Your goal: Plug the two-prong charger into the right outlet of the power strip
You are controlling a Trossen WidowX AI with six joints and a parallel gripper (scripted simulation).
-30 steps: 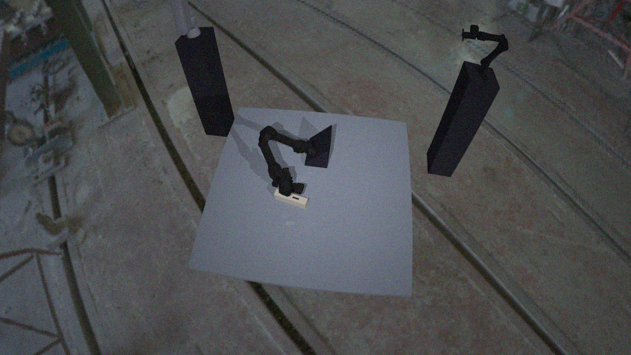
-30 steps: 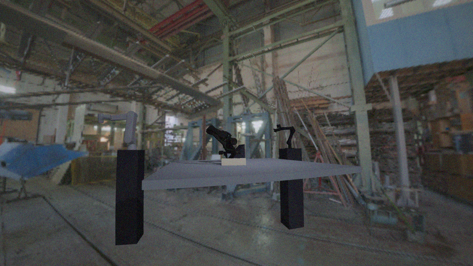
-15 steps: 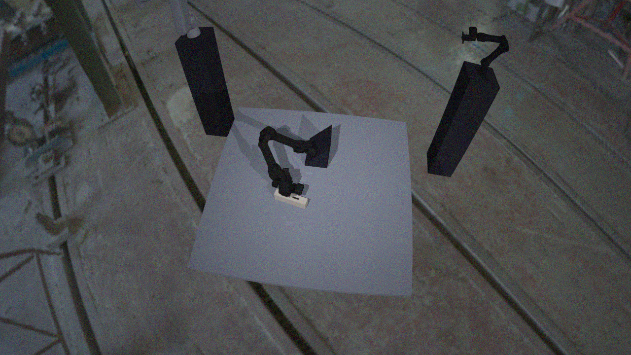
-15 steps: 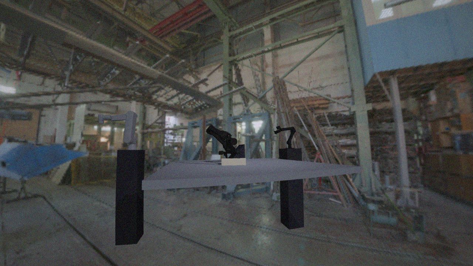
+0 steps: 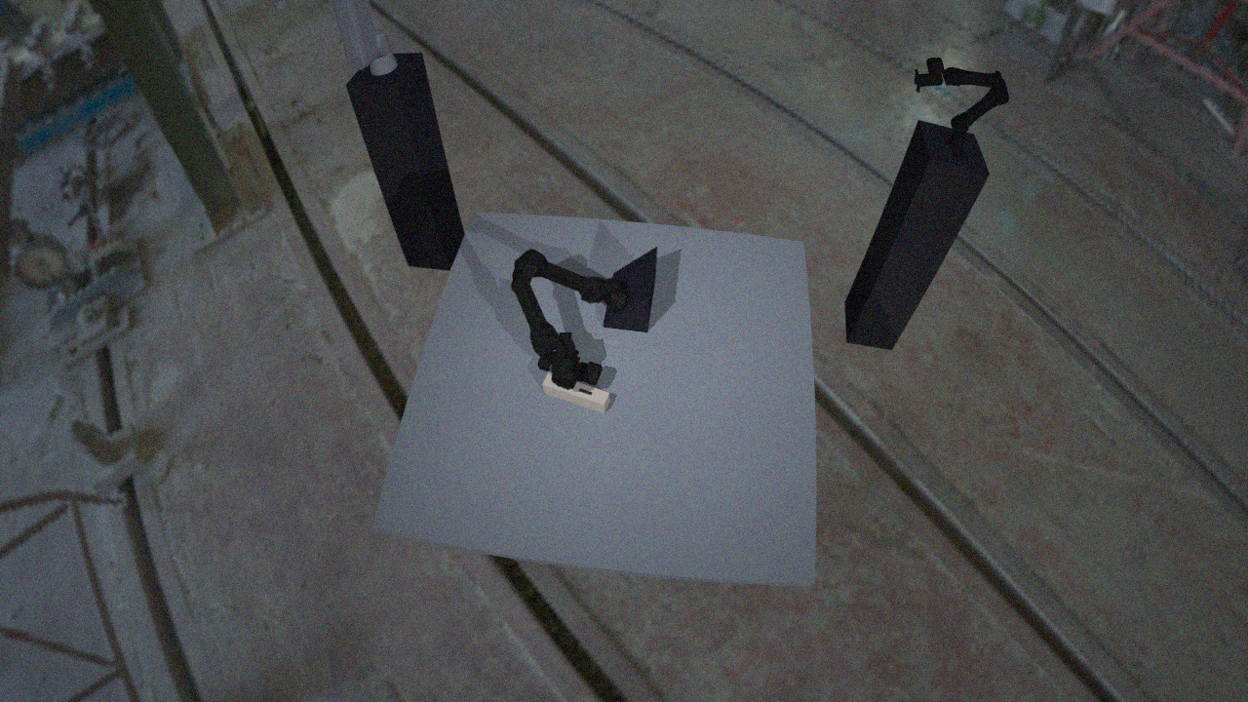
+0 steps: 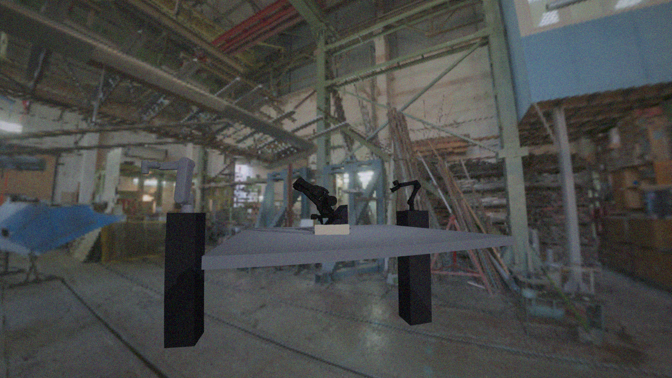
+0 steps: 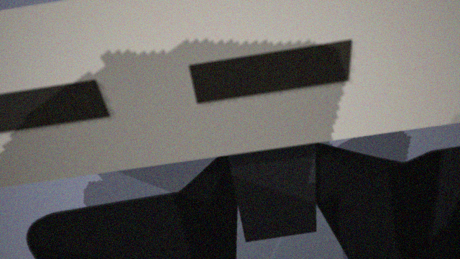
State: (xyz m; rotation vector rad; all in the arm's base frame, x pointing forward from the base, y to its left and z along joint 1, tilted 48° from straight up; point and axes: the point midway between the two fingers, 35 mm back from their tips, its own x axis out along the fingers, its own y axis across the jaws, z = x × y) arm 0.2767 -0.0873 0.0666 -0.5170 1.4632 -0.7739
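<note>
The black two-prong charger is 20 mm ahead of my gripper tip and 10 mm above it.
</note>
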